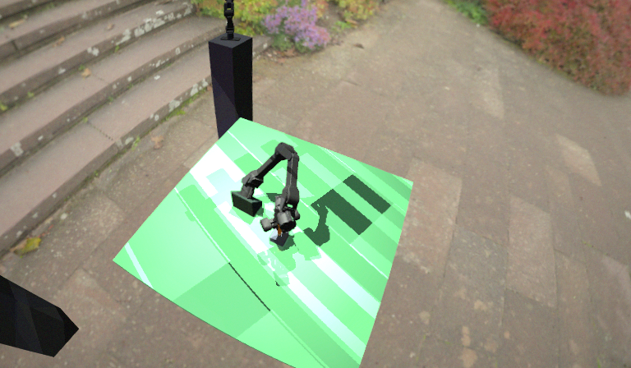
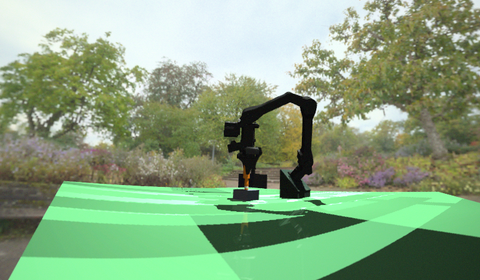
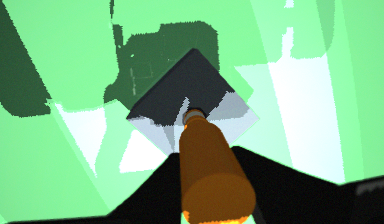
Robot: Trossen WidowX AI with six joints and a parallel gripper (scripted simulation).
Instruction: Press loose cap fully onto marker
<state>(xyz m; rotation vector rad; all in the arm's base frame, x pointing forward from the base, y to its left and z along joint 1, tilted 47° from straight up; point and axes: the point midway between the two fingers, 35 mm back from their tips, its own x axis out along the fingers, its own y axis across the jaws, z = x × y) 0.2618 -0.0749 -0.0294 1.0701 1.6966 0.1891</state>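
Now: gripper tip 8 cm above the grey holder block. From my gripper tip the other things lie so: orange cylinder 1 cm above.
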